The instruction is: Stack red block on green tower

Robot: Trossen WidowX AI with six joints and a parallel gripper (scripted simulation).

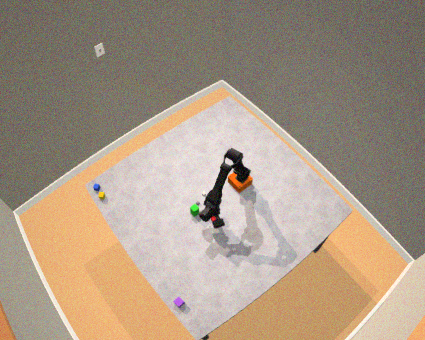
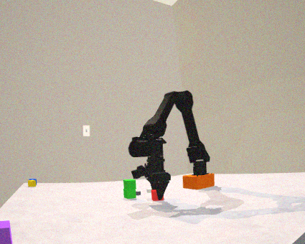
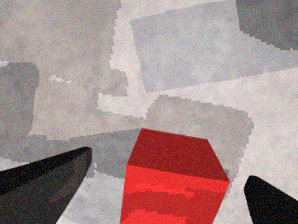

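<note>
Now: gripper tip 10 mm below the red block. The rest, counted from my gripper tip: purple block (540 mm ahead, 200 mm to the left, 10 mm above); yellow block (370 mm ahead, 660 mm to the right, 10 mm above); small white piece (90 mm behind, 160 mm to the right).
</note>
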